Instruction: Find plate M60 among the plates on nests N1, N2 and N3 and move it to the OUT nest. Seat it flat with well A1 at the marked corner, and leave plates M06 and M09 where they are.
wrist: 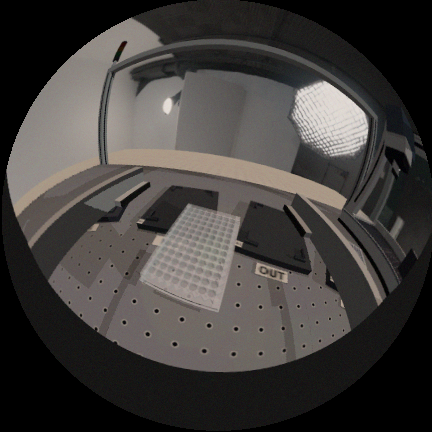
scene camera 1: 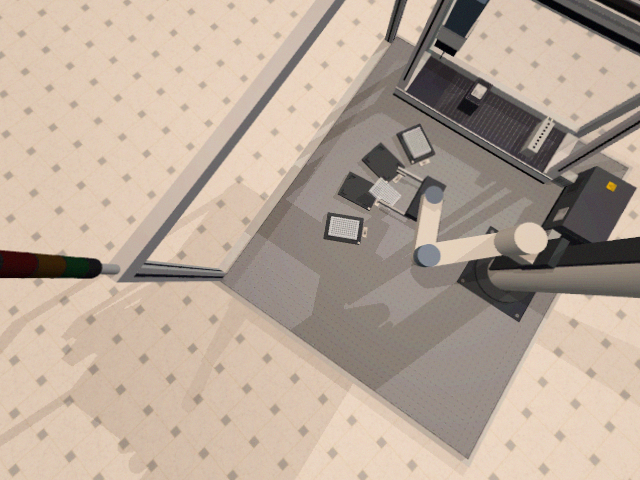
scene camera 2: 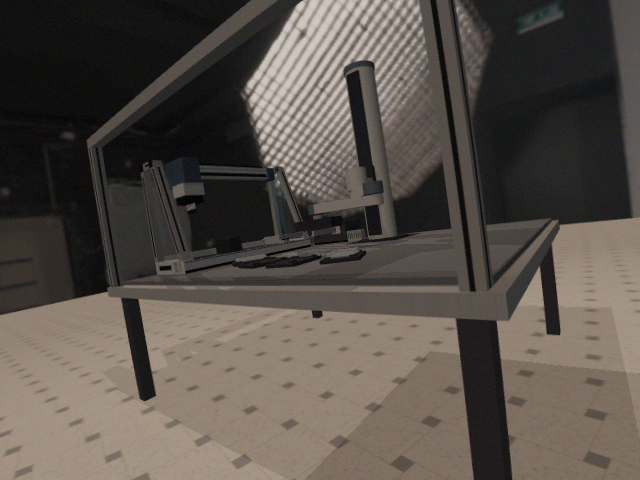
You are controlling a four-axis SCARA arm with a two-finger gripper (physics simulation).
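Where they show: gripper, fingertip midpoint: (wrist: 218, 185) (scene camera 1: 388, 184) (scene camera 2: 295, 235); arm's base, origin of the base link: (scene camera 1: 502, 272).
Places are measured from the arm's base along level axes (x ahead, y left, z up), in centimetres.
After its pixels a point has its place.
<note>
A clear 96-well plate (scene camera 1: 385, 191) @[x 62.2, y -1.5, z 3.3 cm] (wrist: 195, 255) @[x 60.7, y -0.8, z 2.5 cm] lies askew between two bare dark nests, its far end over their near corners. Its ID is unreadable. The OUT nest (scene camera 1: 383, 161) @[x 70.6, y -13.5, z 2.4 cm] (wrist: 275, 235) @[x 67.4, y -12.2, z 2.5 cm] is on its right in the wrist view, with an A1 tag (wrist: 239, 244) @[x 63.9, y -6.0, z 2.5 cm] at the near left corner. The other bare nest (scene camera 1: 358, 191) @[x 72.3, y 5.0, z 2.5 cm] (wrist: 175, 200) @[x 72.1, y 6.5, z 2.5 cm] is on its left; its name label is partly covered. Two more plates sit on outer nests, one plate (scene camera 1: 344, 227) @[x 68.4, y 22.6, z 3.5 cm] lower left and one plate (scene camera 1: 416, 143) @[x 62.6, y -29.1, z 2.9 cm] upper right; their IDs are unreadable. My gripper (scene camera 1: 388, 186) @[x 63.1, y -1.9, z 10.3 cm] (wrist: 218, 185) @[x 63.1, y -1.9, z 10.3 cm] is open and empty, fingers above and either side of the loose plate.
The gantry's dark bed (scene camera 1: 504, 121) @[x 35.4, y -57.9, z 6.2 cm] stands beyond the upper right nest, with a small dark block (scene camera 1: 470, 100) @[x 53.9, y -51.9, z 13.2 cm] and a pale strip with holes (scene camera 1: 540, 135) @[x 20.8, y -56.4, z 10.7 cm] on it. A dark box (scene camera 1: 589, 204) @[x -8.4, y -38.6, z 12.8 cm] stands near the arm's base. Frame posts (scene camera 2: 460, 155) @[x 104.4, y 71.2, z 19.9 cm] edge the perforated table.
</note>
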